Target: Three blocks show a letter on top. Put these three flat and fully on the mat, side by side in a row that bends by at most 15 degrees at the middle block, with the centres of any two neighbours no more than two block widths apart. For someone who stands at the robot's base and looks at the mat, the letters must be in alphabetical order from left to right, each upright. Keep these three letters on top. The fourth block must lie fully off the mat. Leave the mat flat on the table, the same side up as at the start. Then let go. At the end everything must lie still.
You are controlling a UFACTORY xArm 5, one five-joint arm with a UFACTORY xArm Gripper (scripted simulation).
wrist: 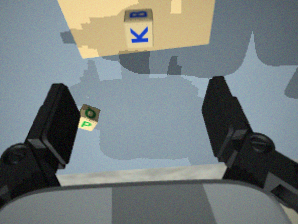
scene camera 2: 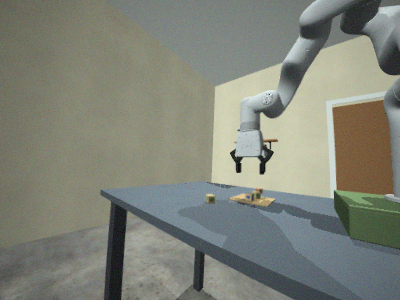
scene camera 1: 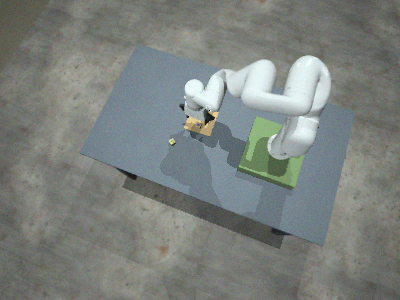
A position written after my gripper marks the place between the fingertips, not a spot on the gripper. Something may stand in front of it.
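Note:
My gripper [scene camera 2: 249,173] is visible in scene camera 2 and likewise in the wrist view [wrist: 139,96].

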